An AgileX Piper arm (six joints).
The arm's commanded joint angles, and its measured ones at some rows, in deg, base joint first. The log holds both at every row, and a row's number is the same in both.
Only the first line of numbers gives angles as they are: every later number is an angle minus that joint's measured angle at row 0.
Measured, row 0:
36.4 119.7 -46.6 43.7 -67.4 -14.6
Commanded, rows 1 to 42:
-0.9 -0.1 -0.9 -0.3 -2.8 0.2
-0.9 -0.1 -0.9 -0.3 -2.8 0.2
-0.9 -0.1 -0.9 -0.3 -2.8 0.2
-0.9 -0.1 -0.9 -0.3 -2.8 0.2
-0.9 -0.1 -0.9 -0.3 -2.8 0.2
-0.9 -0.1 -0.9 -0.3 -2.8 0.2
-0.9 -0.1 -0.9 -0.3 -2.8 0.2
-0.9 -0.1 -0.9 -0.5 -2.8 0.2
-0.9 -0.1 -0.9 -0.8 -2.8 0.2
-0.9 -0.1 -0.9 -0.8 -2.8 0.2
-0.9 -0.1 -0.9 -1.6 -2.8 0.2
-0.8 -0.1 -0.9 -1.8 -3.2 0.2
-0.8 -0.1 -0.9 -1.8 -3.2 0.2
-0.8 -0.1 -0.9 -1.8 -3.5 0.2
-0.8 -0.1 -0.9 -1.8 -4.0 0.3
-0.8 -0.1 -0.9 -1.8 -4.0 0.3
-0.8 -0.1 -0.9 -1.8 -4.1 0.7
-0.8 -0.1 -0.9 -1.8 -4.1 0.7
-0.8 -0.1 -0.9 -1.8 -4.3 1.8
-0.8 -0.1 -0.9 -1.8 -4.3 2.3
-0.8 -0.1 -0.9 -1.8 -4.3 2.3
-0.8 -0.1 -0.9 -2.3 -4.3 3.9
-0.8 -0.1 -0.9 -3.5 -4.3 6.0
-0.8 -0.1 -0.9 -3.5 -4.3 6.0
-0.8 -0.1 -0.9 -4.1 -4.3 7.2
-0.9 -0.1 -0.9 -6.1 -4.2 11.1
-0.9 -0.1 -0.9 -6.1 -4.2 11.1
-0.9 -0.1 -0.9 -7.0 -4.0 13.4
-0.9 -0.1 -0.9 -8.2 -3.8 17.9
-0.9 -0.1 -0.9 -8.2 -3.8 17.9
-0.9 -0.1 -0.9 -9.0 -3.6 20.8
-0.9 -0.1 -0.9 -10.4 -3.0 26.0
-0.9 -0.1 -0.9 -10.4 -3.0 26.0
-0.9 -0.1 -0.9 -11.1 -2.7 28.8
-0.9 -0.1 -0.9 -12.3 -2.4 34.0
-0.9 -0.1 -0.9 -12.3 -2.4 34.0
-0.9 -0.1 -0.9 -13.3 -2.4 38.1
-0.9 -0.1 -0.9 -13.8 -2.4 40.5
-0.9 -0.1 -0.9 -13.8 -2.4 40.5
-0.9 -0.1 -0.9 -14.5 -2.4 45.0
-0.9 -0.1 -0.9 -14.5 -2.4 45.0
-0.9 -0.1 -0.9 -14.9 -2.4 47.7
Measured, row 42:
-0.9 0.2 1.3 -5.3 -1.3 41.5
